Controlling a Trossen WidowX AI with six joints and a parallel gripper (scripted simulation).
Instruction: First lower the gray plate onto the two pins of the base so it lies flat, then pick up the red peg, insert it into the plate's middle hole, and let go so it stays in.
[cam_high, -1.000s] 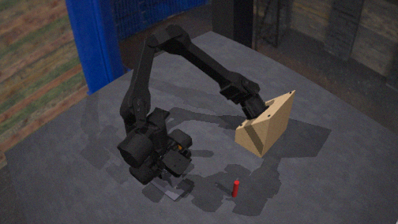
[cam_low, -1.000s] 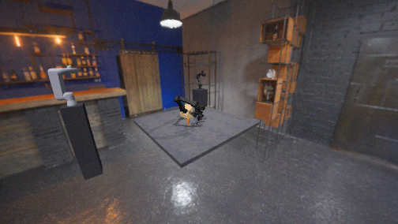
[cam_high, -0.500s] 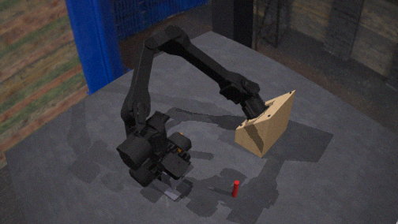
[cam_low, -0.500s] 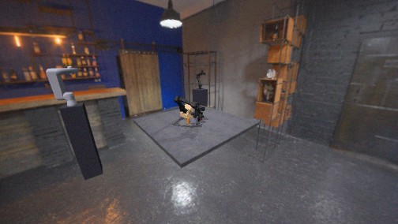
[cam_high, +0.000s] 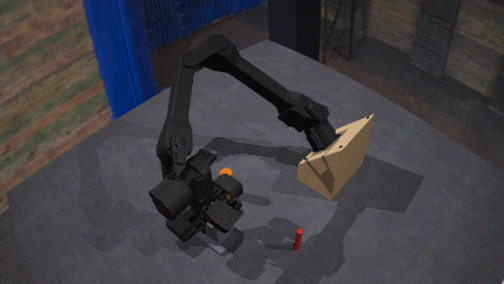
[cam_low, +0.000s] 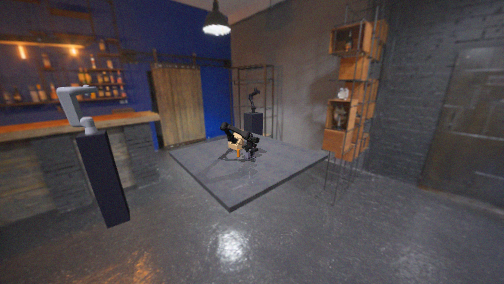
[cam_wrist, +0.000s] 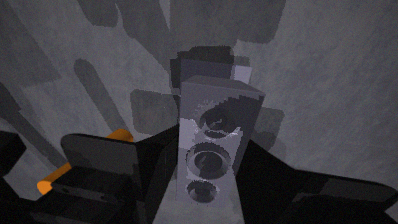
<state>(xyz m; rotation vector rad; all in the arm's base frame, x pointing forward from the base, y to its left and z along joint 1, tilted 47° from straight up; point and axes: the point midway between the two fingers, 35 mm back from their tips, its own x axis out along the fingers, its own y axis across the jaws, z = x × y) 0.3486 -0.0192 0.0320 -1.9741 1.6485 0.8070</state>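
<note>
Now: gripper tip 30 mm below the plate. Also, from my gripper tip: orange cylinder (110 mm behind, 70 mm to the right, 10 mm above); then red peg (160 mm to the left, 120 mm behind, 10 mm above).
</note>
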